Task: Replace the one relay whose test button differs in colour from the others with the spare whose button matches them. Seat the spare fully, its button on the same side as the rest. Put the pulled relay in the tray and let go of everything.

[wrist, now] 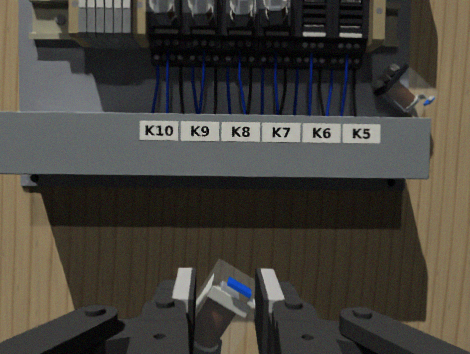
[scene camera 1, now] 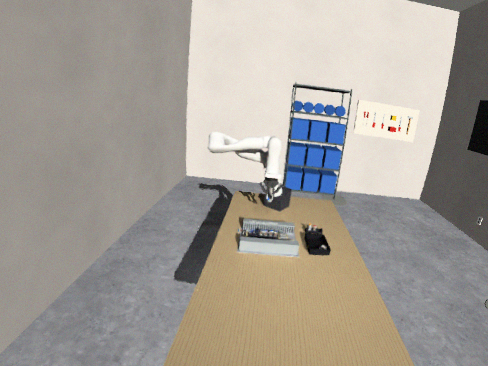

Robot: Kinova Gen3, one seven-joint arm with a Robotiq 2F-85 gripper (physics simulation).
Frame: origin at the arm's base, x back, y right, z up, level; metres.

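Seen in the pictures: gripper, fingertip midpoint: (wrist: 225,292) (scene camera 1: 269,199).
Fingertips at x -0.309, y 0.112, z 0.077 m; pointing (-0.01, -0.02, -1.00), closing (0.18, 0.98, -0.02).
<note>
Offsets run from my fingertips to a thing's middle. "spot": to the spot under its first point.
My gripper (scene camera 1: 270,197) (wrist: 225,292) is shut on a clear-cased relay {dx +0.014, dy -0.007, dz -0.007 m} (wrist: 215,317) with a blue button {dx -0.002, dy +0.006, dz +0.002 m} (wrist: 239,287). The relay sits tilted between the fingers, above the table on the robot's side of the relay panel (scene camera 1: 269,246) (wrist: 50,82). In the wrist view, relays stand in K10 {spot: dx -0.151, dy -0.019, dz -0.122 m} (wrist: 163,15), K9 {spot: dx -0.147, dy +0.007, dz -0.119 m} (wrist: 201,15), K8 {dx -0.156, dy +0.036, dz -0.135 m} (wrist: 240,15) and K7 {spot: dx -0.141, dy +0.057, dz -0.123 m} (wrist: 276,15); their button colours cannot be told. Sockets K6 {dx -0.138, dy +0.088, dz -0.152 m} (wrist: 314,25) and K5 {spot: dx -0.135, dy +0.117, dz -0.153 m} (wrist: 351,25) show no relay. Another relay {dx -0.081, dy +0.157, dz -0.169 m} (wrist: 400,92) with a blue button lies tipped at the panel's right edge. The black tray {spot: dx -0.308, dy -0.231, dz -0.166 m} (scene camera 1: 319,252) holds a small pale item {dx -0.266, dy -0.267, dz -0.169 m} (scene camera 1: 323,247).
A grey duct {spot: dx -0.074, dy -0.091, dz -0.120 m} (wrist: 75,145) with K labels runs between the gripper and the sockets. Blue and black wires lie behind it. Grey terminal blocks {dx -0.171, dy -0.056, dz -0.154 m} (wrist: 105,17) stand left of K10. Small items {dx -0.071, dy -0.286, dz -0.156 m} (scene camera 1: 312,227) are at the tray's far end. A shelf rack (scene camera 1: 322,89) stands by the wall.
</note>
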